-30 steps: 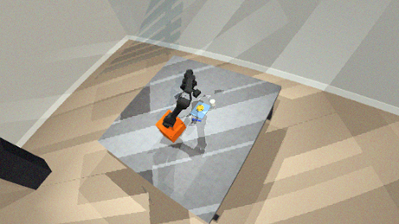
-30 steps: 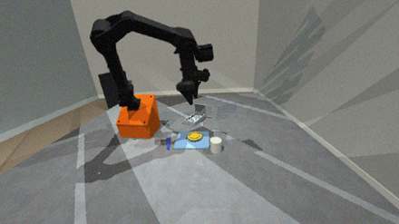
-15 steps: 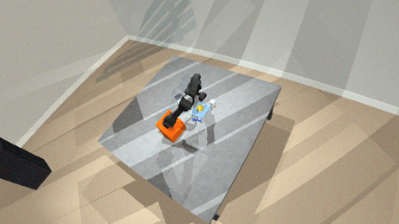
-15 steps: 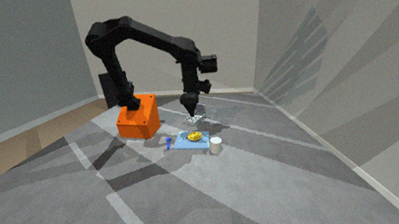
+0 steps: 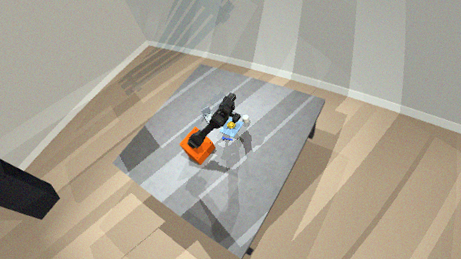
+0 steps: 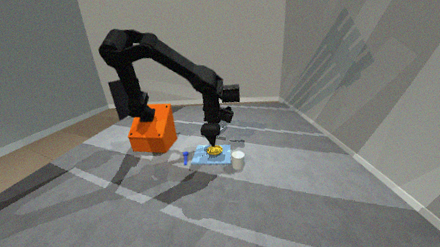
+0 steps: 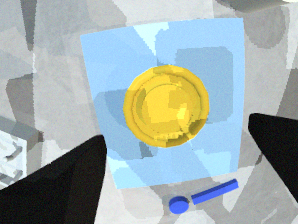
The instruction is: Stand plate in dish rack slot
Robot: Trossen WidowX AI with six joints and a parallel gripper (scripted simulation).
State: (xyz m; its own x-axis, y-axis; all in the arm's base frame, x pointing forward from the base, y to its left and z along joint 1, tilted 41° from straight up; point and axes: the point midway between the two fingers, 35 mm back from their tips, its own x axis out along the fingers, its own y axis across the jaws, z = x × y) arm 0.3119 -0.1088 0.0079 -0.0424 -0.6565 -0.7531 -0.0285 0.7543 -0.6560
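Now: the yellow plate 50 mm below my gripper tip. From my gripper tip the other things lie so: blue spoon (120 mm behind, 30 mm to the right, 60 mm below); light blue mat (10 mm behind, 10 mm to the right, 60 mm below); white cup (90 mm ahead, 80 mm to the right, 40 mm below).
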